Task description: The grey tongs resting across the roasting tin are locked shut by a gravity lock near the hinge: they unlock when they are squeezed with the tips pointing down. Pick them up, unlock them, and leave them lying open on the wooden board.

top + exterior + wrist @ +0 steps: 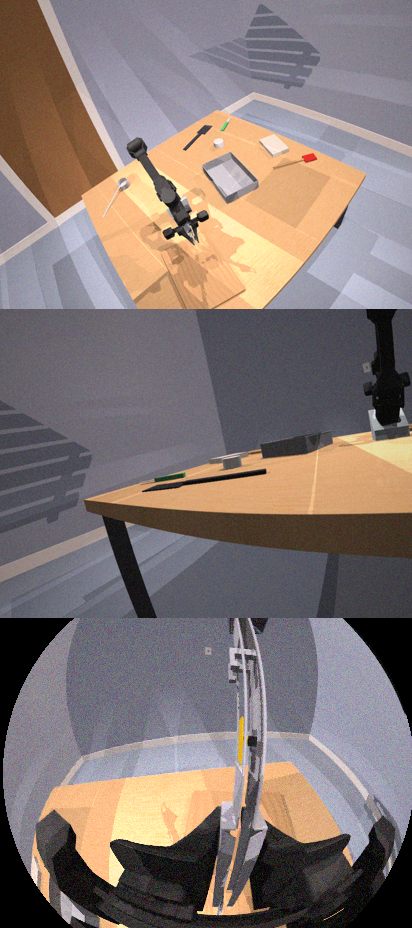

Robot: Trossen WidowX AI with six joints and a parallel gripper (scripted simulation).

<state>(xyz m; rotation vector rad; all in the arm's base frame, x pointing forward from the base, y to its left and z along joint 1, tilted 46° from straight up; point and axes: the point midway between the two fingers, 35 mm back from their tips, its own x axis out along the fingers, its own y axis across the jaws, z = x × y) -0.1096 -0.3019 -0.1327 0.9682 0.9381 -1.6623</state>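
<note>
Now: gripper tip 5 cm past the wooden board and 18 cm above it. Round my gripper tip: white round cup 64 cm ahead, 57 cm to the left, 17 cm below; then red spatula 79 cm ahead, 3 cm to the left, 19 cm below; then grey roasting tin 44 cm ahead, 29 cm to the left, 16 cm below.
</note>
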